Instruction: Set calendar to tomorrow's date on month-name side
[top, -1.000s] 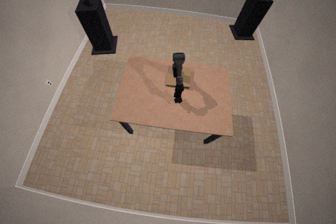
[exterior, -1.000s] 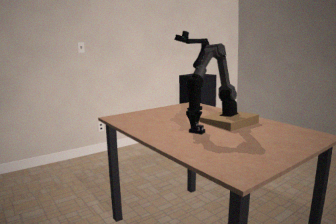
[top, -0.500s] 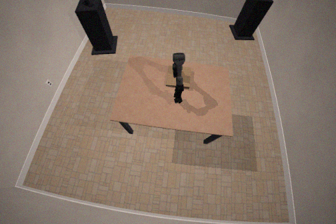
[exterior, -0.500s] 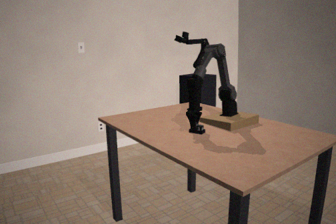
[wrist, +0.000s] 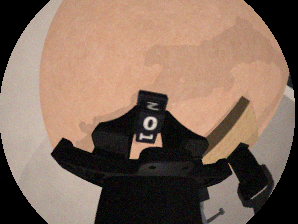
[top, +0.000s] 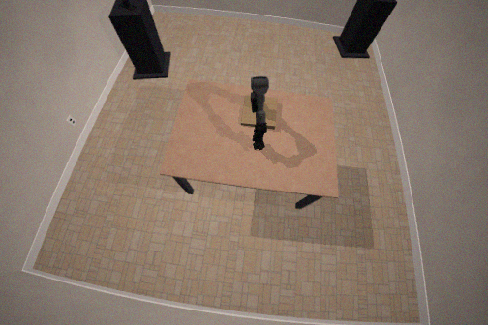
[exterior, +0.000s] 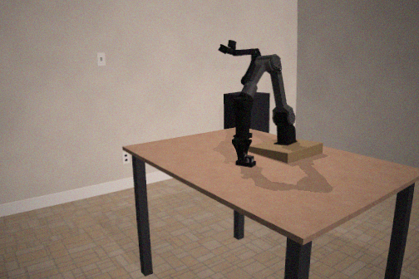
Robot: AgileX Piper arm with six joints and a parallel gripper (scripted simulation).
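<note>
My gripper is now right at the black calendar cube.
</note>
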